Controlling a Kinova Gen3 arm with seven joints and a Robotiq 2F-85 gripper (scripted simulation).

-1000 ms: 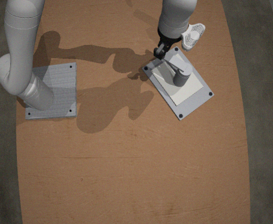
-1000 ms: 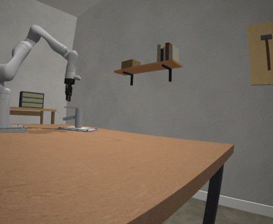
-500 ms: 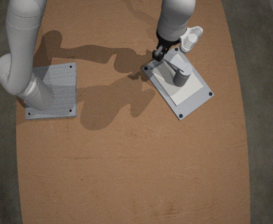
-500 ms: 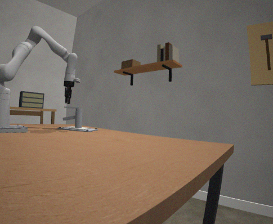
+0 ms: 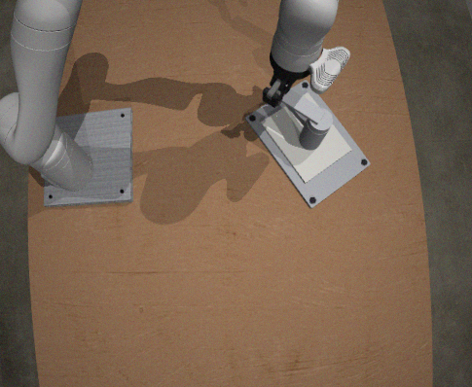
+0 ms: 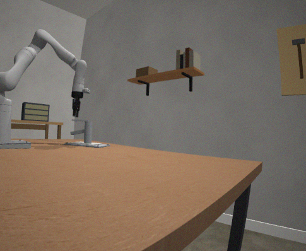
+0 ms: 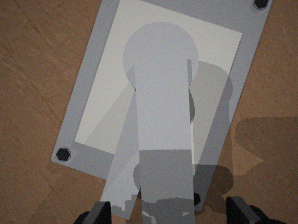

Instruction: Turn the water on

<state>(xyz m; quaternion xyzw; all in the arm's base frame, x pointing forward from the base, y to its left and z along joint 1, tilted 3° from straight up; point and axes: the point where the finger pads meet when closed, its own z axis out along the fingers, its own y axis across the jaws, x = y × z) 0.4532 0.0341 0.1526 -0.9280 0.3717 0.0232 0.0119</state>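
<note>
Now: hand 3 cm above the flat lever, 2 cm to the left of it and 2 cm short of it. Also, from my hand: tap: 9 cm below, 4 cm to the right, 4 cm ahead.
</note>
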